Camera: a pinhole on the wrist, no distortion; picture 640 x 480 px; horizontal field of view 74.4 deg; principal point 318.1 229.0 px. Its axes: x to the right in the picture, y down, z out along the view. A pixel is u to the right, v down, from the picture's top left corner.
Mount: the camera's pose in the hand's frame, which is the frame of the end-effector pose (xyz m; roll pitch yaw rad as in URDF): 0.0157 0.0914 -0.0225 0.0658 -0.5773 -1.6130
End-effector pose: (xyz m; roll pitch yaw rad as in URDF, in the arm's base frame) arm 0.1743 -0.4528 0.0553 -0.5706 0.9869 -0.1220
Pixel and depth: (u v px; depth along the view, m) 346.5 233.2 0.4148
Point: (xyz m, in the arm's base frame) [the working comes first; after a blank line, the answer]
In the camera's frame: 0.0279 0.0041 0.4148

0.3324 -0.0373 0.1242
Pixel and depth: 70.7 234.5 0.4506
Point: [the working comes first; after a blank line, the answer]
In the camera's frame: -0.2644 0.0059 0.4506

0.1482 0.1389 -0.0234
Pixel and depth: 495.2 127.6 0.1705
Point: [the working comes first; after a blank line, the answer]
In the camera's frame: 0.0716 -0.0410 0.1705

0.2317 -0.2685 0.1201
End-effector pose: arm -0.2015 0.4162 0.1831 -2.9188 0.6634 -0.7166
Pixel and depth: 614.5 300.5 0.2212
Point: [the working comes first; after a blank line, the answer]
In the camera's frame: 0.1555 0.0375 0.2212

-0.3164 0.4834 -0.0463
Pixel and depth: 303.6 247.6 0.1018
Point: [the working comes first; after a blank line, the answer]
In the camera's frame: -0.0035 0.0045 0.1018

-0.3222 0.3453 0.1003
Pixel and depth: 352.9 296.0 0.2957
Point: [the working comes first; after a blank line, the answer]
In the camera's frame: 0.0244 0.0470 0.2957

-0.4191 0.3757 -0.0725
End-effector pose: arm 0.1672 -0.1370 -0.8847 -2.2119 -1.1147 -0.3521
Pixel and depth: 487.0 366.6 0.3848
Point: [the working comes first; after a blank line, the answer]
In the camera's frame: 0.1542 0.1256 0.3848

0.6018 -0.0730 -0.9412
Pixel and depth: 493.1 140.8 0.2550
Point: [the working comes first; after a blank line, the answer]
In the camera's frame: 0.1059 -0.0533 0.2550

0.4041 -0.1052 -1.0466
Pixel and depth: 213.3 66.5 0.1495
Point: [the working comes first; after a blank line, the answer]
In the camera's frame: -0.0372 -0.0576 0.1495

0.3055 -0.2507 -1.0199
